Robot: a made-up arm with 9 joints. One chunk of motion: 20 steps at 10 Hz.
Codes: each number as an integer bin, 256 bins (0 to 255) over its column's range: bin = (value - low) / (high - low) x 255, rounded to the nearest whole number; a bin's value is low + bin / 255 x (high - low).
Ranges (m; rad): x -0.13..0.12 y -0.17..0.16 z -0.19..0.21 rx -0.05..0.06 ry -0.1..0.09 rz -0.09..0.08
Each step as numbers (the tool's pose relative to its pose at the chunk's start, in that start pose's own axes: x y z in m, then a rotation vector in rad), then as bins.
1 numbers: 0.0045 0.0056 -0.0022 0.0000 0.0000 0.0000
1 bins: 137 136 120 116 134 135
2 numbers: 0.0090 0.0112 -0.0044 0.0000 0.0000 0.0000
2 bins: 142 140 118 116 134 135
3 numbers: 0.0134 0.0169 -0.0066 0.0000 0.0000 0.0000
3 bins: 146 144 117 116 134 135
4 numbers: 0.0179 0.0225 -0.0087 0.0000 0.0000 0.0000
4 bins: 151 149 116 116 134 135
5 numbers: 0.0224 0.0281 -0.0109 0.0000 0.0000 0.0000
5 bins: 155 153 114 116 134 135
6 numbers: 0.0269 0.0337 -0.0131 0.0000 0.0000 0.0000
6 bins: 160 157 113 116 134 135
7 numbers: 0.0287 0.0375 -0.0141 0.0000 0.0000 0.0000
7 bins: 162 160 112 116 134 135
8 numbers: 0.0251 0.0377 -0.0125 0.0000 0.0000 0.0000
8 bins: 158 160 113 116 134 135
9 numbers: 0.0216 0.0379 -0.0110 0.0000 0.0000 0.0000
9 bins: 155 161 114 116 134 135
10 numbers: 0.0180 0.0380 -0.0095 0.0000 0.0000 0.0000
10 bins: 151 161 115 116 134 135
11 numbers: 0.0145 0.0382 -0.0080 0.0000 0.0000 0.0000
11 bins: 147 161 116 116 134 135
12 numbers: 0.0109 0.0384 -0.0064 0.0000 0.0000 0.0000
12 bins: 144 161 117 116 134 135
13 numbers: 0.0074 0.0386 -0.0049 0.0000 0.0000 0.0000
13 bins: 140 161 118 116 134 135
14 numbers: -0.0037 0.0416 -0.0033 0.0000 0.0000 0.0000
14 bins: 129 164 119 116 134 135
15 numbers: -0.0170 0.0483 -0.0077 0.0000 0.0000 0.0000
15 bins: 115 169 116 116 134 135
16 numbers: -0.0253 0.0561 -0.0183 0.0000 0.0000 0.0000
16 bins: 107 175 109 116 134 135
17 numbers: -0.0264 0.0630 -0.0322 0.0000 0.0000 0.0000
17 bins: 106 180 101 116 134 135
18 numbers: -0.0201 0.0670 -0.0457 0.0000 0.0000 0.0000
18 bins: 112 183 92 116 134 135
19 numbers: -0.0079 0.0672 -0.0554 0.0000 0.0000 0.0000
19 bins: 125 183 86 116 134 135
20 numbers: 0.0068 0.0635 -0.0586 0.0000 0.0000 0.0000
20 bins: 140 180 84 116 134 135
